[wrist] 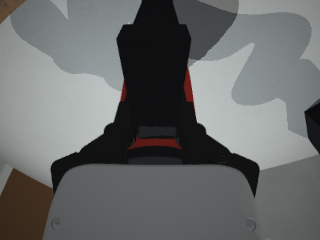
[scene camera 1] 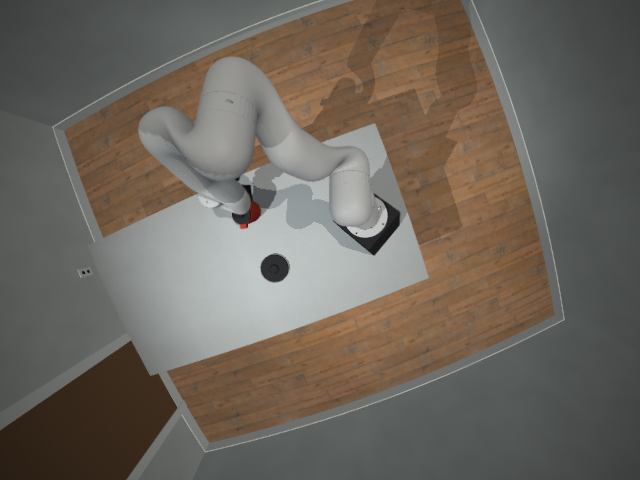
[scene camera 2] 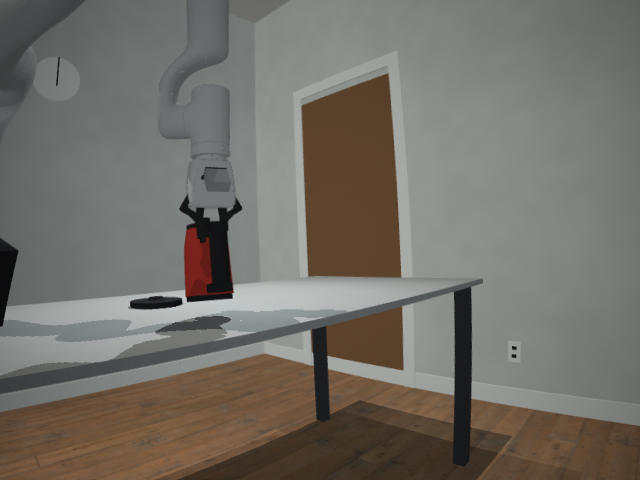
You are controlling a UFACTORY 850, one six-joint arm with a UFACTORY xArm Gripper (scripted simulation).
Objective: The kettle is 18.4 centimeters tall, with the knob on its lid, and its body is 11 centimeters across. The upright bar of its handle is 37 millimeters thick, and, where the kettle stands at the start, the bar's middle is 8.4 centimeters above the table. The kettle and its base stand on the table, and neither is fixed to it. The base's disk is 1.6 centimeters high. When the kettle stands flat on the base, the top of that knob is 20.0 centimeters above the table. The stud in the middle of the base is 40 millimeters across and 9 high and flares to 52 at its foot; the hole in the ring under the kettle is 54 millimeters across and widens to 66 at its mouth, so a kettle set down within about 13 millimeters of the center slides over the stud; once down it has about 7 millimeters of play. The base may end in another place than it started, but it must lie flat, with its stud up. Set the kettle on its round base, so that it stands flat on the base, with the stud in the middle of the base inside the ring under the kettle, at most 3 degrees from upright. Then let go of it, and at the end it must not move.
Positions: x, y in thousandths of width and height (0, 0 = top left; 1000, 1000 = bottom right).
Observation:
I see my gripper (scene camera 2: 332, 505).
My gripper shows as well in the wrist view (wrist: 489, 415).

